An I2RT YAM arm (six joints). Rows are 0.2 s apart.
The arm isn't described. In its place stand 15 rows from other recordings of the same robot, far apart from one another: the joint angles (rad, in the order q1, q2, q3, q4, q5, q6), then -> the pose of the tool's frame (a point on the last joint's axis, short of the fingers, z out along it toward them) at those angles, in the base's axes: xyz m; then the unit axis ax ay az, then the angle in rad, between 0 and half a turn.
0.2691 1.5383 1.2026 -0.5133 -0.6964 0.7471 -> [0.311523 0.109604 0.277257 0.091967 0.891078 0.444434 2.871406]
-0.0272 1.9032 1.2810 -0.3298 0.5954 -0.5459 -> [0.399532 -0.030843 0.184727 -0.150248 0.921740 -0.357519 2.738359]
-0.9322 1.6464 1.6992 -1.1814 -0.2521 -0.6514 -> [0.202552 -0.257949 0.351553 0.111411 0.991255 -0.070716 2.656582]
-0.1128 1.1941 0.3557 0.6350 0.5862 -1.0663 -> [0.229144 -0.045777 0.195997 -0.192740 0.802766 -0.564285 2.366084]
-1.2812 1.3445 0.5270 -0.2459 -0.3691 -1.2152 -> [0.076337 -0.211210 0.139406 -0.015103 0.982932 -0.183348 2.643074]
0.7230 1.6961 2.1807 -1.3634 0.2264 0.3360 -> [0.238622 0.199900 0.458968 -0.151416 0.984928 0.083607 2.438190]
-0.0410 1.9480 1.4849 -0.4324 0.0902 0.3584 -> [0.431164 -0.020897 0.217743 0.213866 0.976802 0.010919 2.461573]
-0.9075 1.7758 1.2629 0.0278 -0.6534 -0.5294 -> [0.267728 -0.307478 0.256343 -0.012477 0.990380 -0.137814 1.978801]
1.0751 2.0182 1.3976 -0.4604 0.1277 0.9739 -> [0.203684 0.367154 0.161398 -0.034066 0.983542 0.177440 2.782467]
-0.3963 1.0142 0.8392 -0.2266 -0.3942 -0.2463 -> [0.218004 -0.076400 0.312306 -0.056347 0.998224 -0.019339 1.940588]
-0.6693 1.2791 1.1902 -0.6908 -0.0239 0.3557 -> [0.213352 -0.167701 0.327312 0.485311 0.872714 -0.053324 2.357064]
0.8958 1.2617 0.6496 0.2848 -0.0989 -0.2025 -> [0.171164 0.219469 0.238144 -0.530053 0.800975 0.278358 2.016151]
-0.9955 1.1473 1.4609 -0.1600 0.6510 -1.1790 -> [0.105496 -0.202335 0.502485 0.187415 0.643554 -0.742101 2.840008]
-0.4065 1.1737 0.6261 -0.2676 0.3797 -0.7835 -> [0.207629 -0.103745 0.202702 -0.104818 0.928738 -0.355610 2.735449]
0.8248 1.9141 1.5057 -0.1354 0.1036 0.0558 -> [0.308912 0.328844 0.263255 -0.341515 0.920499 0.189864 2.178835]
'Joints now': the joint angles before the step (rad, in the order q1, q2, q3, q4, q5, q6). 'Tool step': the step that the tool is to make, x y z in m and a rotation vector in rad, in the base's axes. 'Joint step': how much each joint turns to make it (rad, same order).
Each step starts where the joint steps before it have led.
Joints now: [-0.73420, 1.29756, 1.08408, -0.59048, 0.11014, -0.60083]
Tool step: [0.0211, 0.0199, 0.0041, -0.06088, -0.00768, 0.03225]
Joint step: [0.11435, 0.00253, 0.00452, 0.03787, 0.08822, 0.02807]
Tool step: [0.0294, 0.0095, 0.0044, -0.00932, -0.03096, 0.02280]
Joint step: [0.08777, 0.06838, 0.06201, 0.02606, 0.04116, 0.05232]
